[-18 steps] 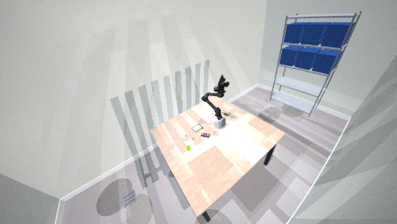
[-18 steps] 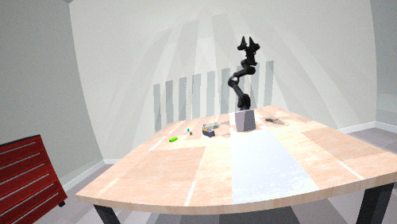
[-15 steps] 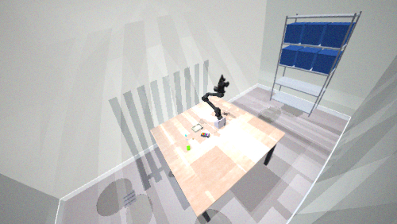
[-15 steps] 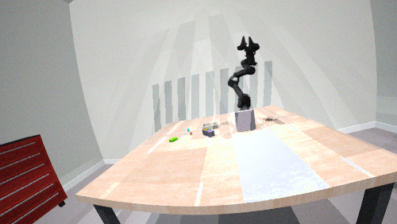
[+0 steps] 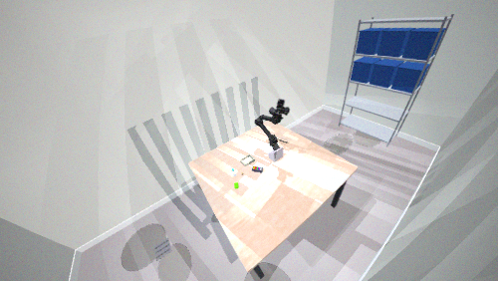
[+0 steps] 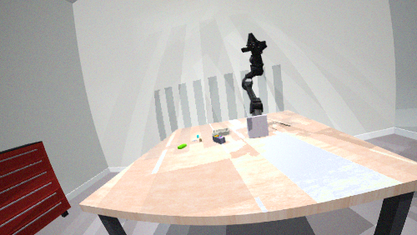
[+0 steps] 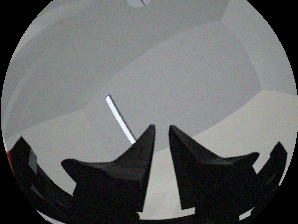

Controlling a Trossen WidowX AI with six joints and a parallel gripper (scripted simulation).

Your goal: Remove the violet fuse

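Right now my gripper tip is 64 cm above the violet fuse, 32 cm short of it and 1 cm to the right of it.
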